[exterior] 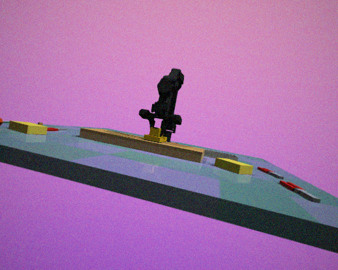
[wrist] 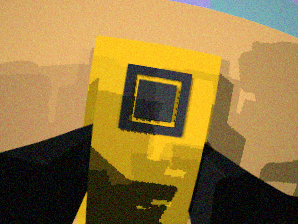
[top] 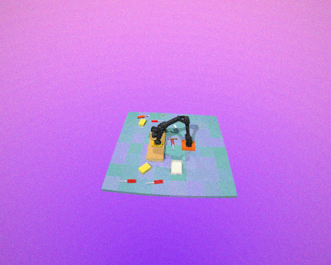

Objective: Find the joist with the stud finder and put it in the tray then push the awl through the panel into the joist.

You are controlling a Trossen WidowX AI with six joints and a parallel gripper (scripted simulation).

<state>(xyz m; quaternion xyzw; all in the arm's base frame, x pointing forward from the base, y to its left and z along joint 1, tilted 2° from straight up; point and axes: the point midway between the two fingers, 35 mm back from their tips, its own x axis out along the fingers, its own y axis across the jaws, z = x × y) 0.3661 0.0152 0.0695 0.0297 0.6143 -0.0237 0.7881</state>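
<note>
Now: gripper tip 21 cm past the white tray, 30 cm to the right of it and 5 cm above it. Round my gripper tip: yellow stud finder: 2 cm above; awl: 17 cm behind, 13 cm to the right, 6 cm below.
</note>
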